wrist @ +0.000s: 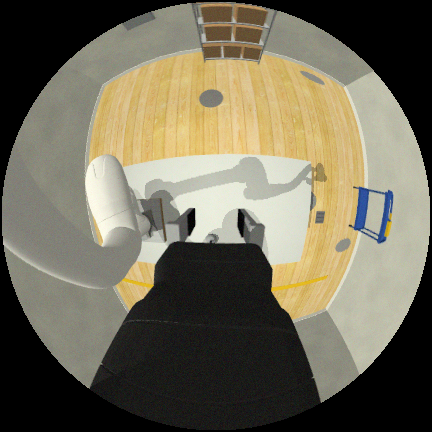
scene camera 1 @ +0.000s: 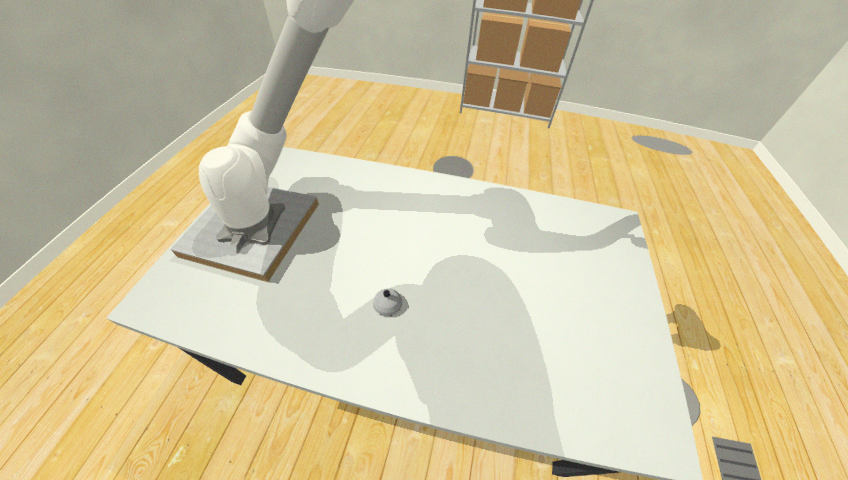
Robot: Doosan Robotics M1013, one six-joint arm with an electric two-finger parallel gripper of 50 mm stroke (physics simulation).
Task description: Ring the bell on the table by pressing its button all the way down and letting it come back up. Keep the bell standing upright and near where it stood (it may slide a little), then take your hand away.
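Seen in the pictures: gripper, between the fingertips: (wrist: 216,216); arm's base, origin of its link: (wrist: 145,221) (scene camera 1: 252,223).
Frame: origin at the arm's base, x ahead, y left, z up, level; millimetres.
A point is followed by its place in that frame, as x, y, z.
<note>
A small grey dome-shaped bell (scene camera 1: 388,303) {502, -268, -1} (wrist: 211,238) {507, -235, 1} with a dark button on top stands upright on the white table (scene camera 1: 606,356) {1114, -378, -42} (wrist: 280,210) {1077, -141, -42}. In the wrist view it shows just beyond the black gripper body, whose edge partly hides it, between the two fingers and nearer the left one. My gripper (wrist: 216,216) {655, 124, 806} is open with nothing between its fingers. It is high above the table and apart from the bell. The gripper does not show in the scene view.
The arm's base stands on a grey mounting board (scene camera 1: 226,261) {-19, -165, 1} (wrist: 156,210) {137, 65, -1} at the table's left end. A shelf rack (scene camera 1: 516,65) with brown boxes stands on the floor behind the table. A blue cart (wrist: 362,208) stands on the floor to the right. Arm shadows fall across the table and the bell.
</note>
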